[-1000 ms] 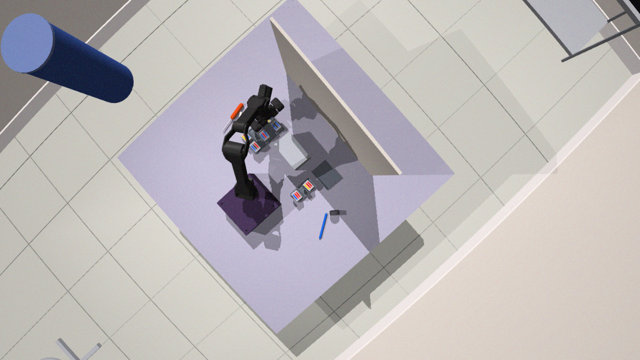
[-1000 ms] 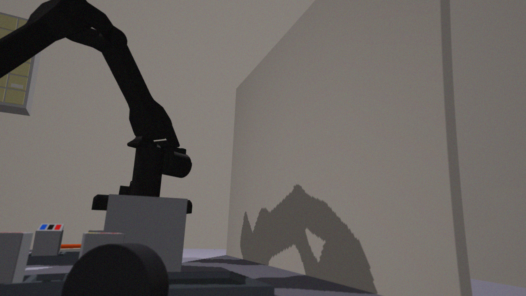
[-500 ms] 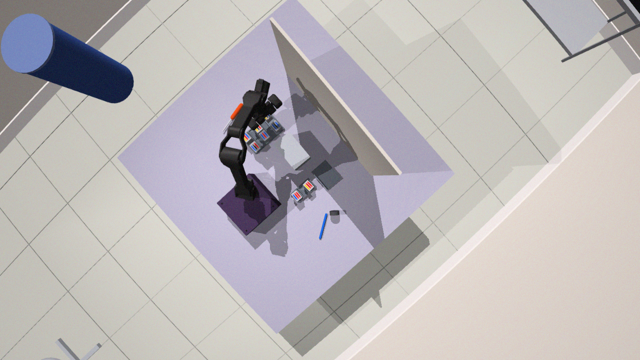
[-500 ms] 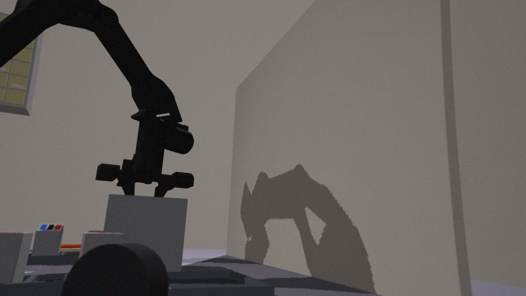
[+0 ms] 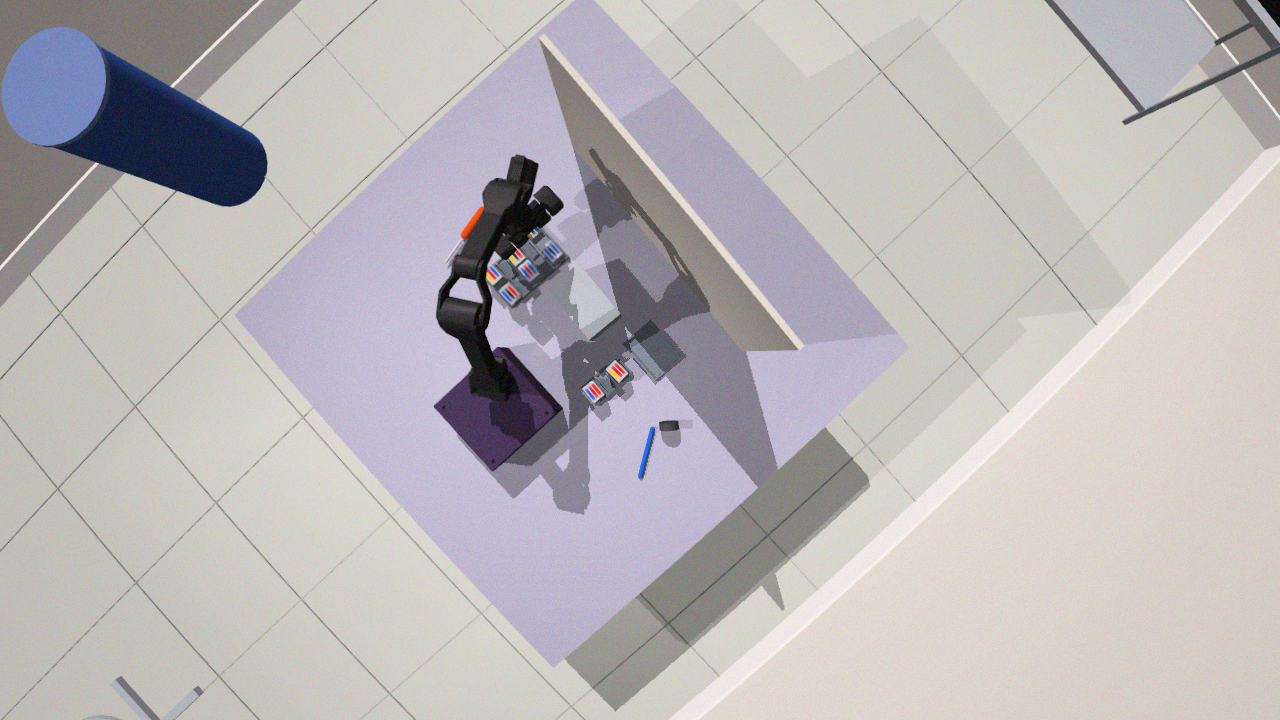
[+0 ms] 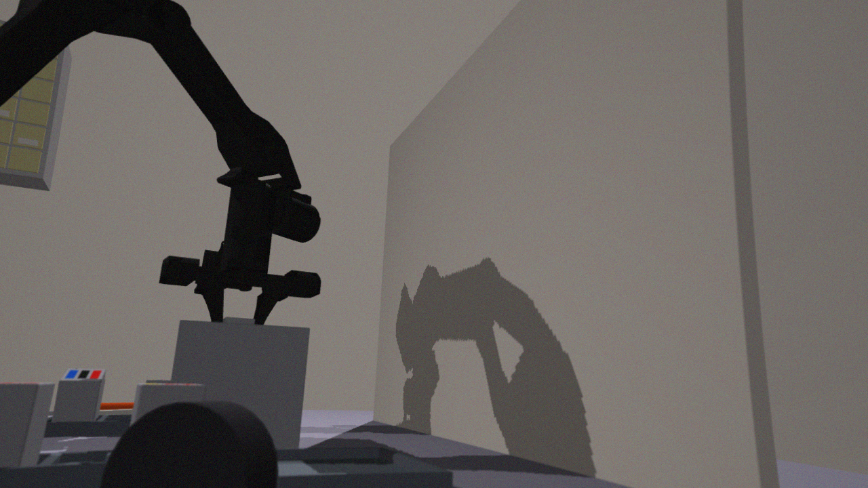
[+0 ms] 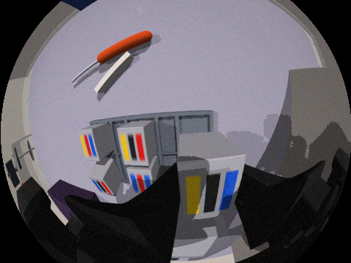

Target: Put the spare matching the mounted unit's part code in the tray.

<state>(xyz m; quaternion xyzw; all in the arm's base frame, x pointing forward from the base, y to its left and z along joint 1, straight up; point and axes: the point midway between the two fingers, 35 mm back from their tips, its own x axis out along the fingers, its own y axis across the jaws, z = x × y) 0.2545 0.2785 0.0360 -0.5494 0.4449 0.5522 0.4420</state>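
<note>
Right now the dark grey tray is 40 cm to the right of my gripper tip, 11 cm ahead of it and 9 cm below it. Round my gripper tip: pale grey mounted unit 20 cm to the right, 4 cm below, 2 cm ahead; tall beige wall panel 26 cm ahead, 17 cm to the right, 13 cm above; grey rack 8 cm below, 7 cm behind, 4 cm to the right.
</note>
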